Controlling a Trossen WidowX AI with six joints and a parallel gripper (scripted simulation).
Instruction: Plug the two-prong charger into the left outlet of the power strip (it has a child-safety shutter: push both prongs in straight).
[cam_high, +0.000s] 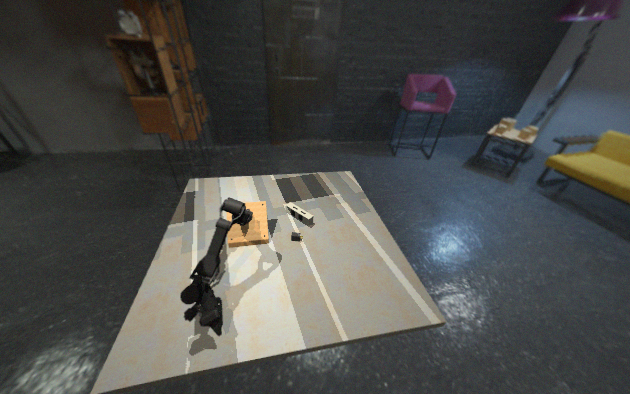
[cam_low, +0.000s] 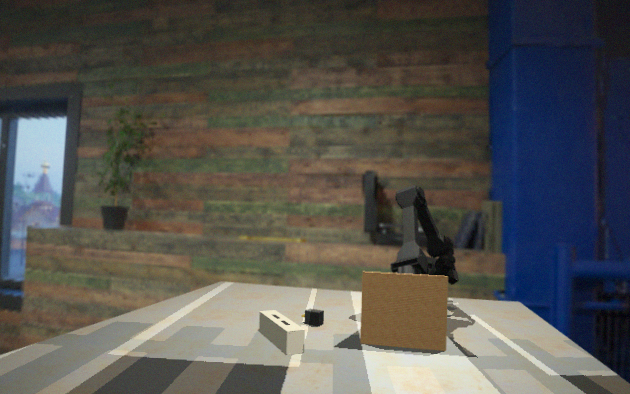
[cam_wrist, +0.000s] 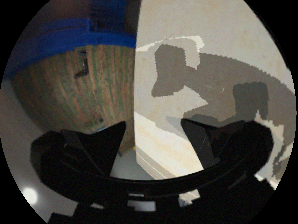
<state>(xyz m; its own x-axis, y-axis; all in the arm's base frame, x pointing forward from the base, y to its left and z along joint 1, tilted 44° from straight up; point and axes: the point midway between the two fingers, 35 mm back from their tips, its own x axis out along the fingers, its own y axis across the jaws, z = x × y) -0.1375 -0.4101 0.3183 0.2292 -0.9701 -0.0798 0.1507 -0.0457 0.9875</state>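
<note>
Right now my gripper tip is 40 cm short of the charger, 42 cm to the right of it and 2 cm above it.
</note>
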